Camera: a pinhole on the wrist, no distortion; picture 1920 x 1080 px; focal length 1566.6 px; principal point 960.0 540.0 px. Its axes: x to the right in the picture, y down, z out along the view. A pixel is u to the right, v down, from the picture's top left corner.
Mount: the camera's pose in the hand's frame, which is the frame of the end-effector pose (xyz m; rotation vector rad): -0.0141 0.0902 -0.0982 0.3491 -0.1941 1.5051
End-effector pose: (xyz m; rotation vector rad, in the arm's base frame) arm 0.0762 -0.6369 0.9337 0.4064 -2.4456 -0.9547
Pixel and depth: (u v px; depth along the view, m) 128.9 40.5 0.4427
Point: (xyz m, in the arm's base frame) -0.1405 -0.7839 0.6419
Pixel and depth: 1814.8 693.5 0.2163
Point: -0.0071 -0.4617 0.9257
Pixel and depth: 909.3 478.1 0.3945
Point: -0.0893 -0.5472 0.7356
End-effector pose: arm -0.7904 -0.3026 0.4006 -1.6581 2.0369 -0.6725
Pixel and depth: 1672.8 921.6 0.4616
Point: -0.6278 -0.2521 -0.0080
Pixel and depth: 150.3 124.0 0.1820
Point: -0.7300 -0.3599 0.4096
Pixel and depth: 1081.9 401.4 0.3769
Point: -0.6342 -0.3843 0.2007
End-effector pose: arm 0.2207 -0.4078 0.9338 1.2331 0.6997 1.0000
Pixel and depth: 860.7 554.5 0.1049
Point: 0.2048 -0.4111 0.9795
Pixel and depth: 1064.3 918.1 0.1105
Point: 0.2029 -0.4381 0.9920
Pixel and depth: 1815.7 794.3 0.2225
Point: 0.3162 -0.4914 1.0919
